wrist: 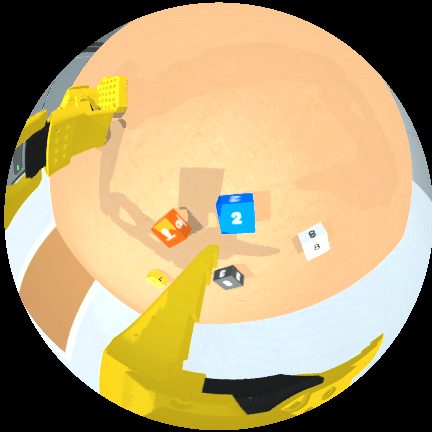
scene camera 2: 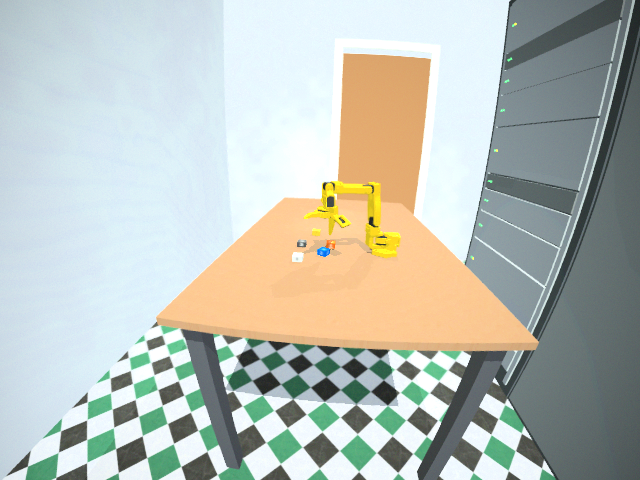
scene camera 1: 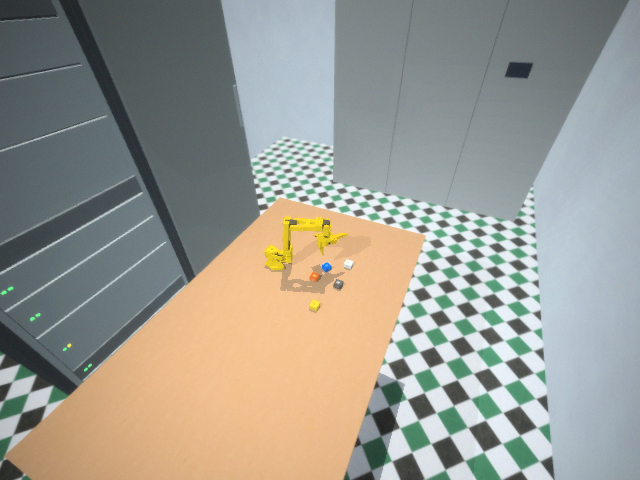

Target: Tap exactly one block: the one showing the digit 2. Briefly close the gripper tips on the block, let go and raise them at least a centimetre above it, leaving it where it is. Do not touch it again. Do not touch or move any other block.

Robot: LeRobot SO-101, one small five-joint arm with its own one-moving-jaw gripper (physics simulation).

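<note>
The blue block (scene camera 1: 326, 267) (scene camera 2: 323, 252) (wrist: 236, 218) shows the digit 2 and sits flat on the table. My gripper (scene camera 1: 334, 243) (scene camera 2: 317, 225) (wrist: 297, 291) is wide open and empty, raised clearly above the blocks. Its fixed jaw points down and its moving jaw is swung far out to the side. Neither jaw touches the blue block. In the wrist view the fixed jaw's tip is drawn below and left of the blue block, which is fully visible there.
Around the blue block are an orange block (scene camera 1: 314, 276) (scene camera 2: 330, 244) (wrist: 171, 228), a white block (scene camera 1: 348, 264) (scene camera 2: 297, 257) (wrist: 315, 242) with an 8, and a dark grey block (scene camera 1: 338, 284) (scene camera 2: 301, 243) (wrist: 229, 277). A yellow block (scene camera 1: 314, 305) (scene camera 2: 316, 231) (wrist: 158, 278) lies farther off.
</note>
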